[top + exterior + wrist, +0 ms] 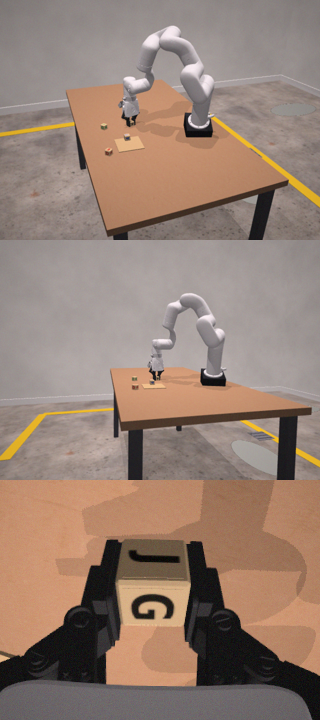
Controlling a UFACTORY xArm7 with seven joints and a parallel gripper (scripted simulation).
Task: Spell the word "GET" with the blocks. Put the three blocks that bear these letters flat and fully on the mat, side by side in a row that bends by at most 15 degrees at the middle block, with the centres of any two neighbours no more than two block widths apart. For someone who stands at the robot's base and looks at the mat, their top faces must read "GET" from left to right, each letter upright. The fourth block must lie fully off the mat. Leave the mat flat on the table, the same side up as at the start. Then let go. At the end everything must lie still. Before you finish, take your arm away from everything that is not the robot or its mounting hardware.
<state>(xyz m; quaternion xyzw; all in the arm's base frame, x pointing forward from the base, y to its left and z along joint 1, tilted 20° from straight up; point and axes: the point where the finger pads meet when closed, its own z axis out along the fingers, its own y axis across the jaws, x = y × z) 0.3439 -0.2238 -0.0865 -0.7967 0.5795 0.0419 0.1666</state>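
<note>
The black-lettered block lies 1 cm below my hand. From my hand the other things lie so: green-lettered block 17 cm ahead, 1 cm to the right, 1 cm below; tan mat 22 cm to the left, 8 cm ahead, 2 cm below; red-lettered block 28 cm to the left, 21 cm ahead, 1 cm below.
</note>
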